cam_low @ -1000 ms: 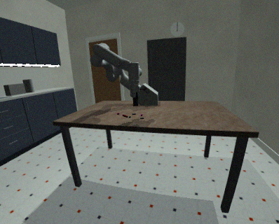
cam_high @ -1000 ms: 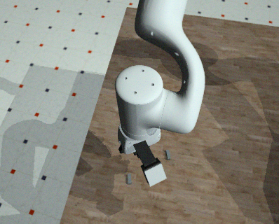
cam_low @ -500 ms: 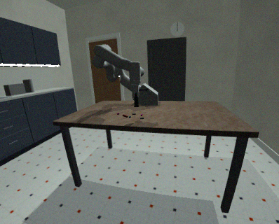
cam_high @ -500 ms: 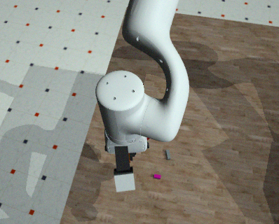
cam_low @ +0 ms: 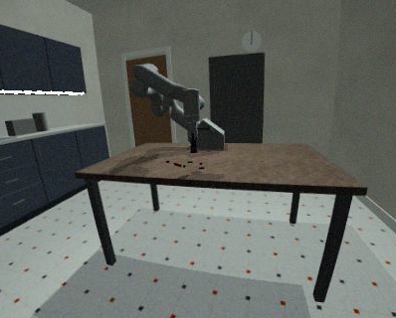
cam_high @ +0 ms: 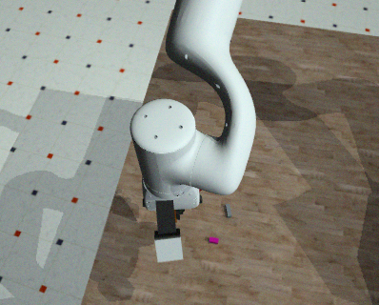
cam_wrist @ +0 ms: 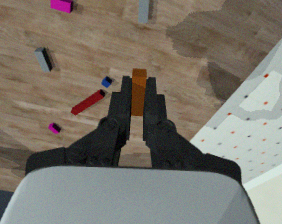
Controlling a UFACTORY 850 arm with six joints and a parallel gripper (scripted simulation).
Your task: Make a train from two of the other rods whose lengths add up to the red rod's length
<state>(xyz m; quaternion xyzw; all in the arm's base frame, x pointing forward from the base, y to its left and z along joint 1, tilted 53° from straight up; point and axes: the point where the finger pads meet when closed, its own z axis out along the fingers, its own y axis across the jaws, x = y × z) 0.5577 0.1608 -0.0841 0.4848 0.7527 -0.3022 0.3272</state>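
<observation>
My gripper is now 110 mm above the grey rod, 40 mm to the right of it and 10 mm past it. Round my hand: blue rod (110 mm below, 70 mm to the right, 20 mm behind); orange rod (20 mm below); red rod (130 mm to the right, 110 mm below, 40 mm behind).
</observation>
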